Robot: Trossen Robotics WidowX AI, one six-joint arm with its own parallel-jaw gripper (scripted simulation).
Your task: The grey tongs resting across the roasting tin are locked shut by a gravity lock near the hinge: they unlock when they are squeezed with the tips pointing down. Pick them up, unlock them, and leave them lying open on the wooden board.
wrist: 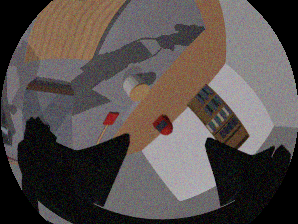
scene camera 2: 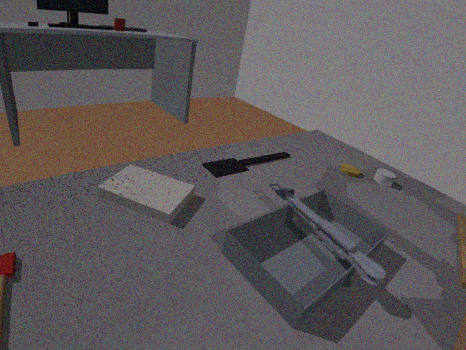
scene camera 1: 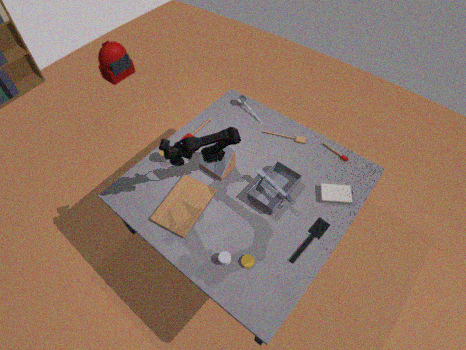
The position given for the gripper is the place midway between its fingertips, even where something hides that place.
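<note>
White block (scene camera 2: 152, 194) visible, out of frame in the wrist view. Black spatula (scene camera 2: 219, 168) visible, out of frame in the wrist view. Wooden board (scene camera 1: 186, 201), grey roasting tin (scene camera 1: 263, 194) visible. Gripper (wrist: 169, 141) open, holding nothing.
</note>
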